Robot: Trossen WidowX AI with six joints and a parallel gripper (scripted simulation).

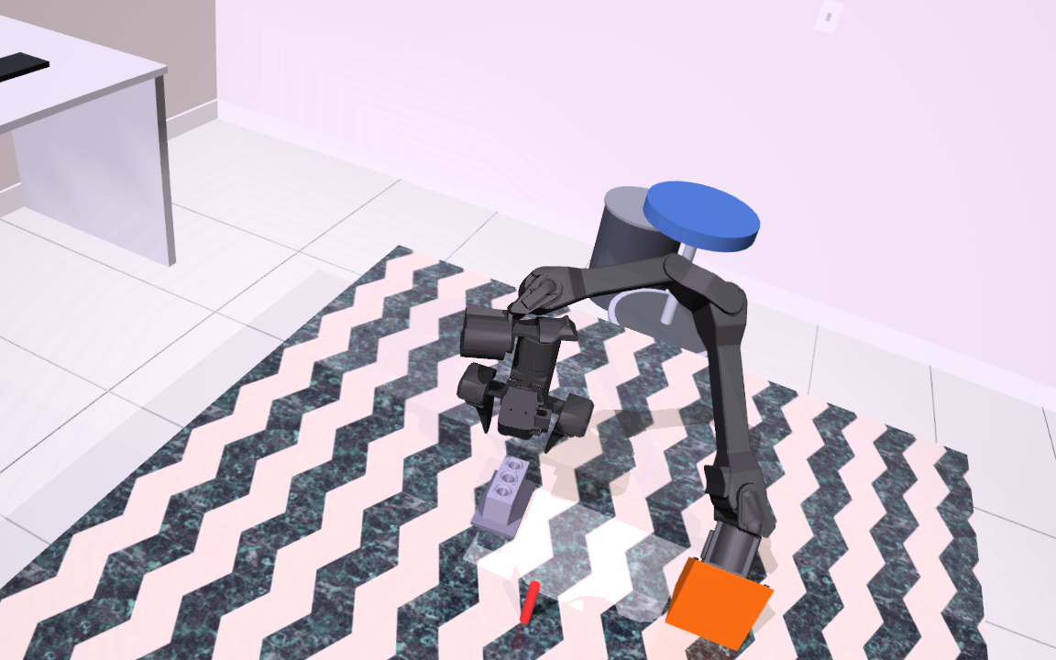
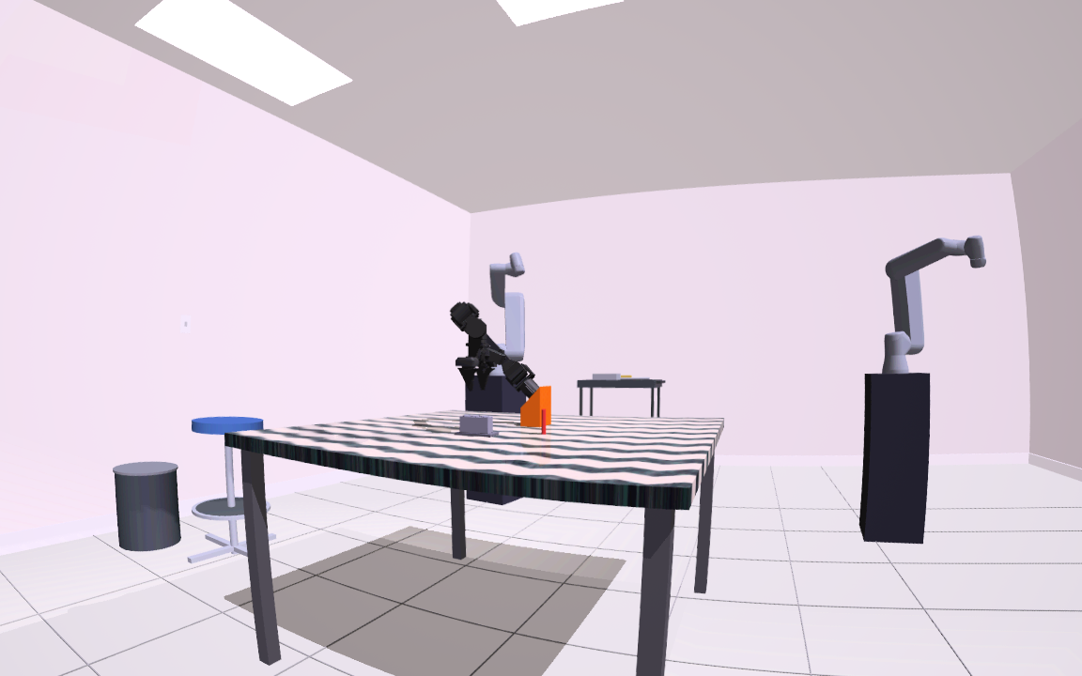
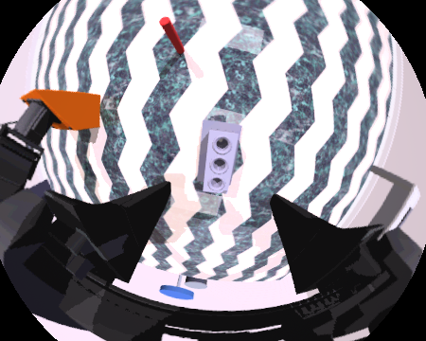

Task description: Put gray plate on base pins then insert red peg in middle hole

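The red peg lies 160 mm to the left of my gripper tip, 130 mm behind it and 100 mm below it. Also, from my gripper tip: gray plate 90 mm below.
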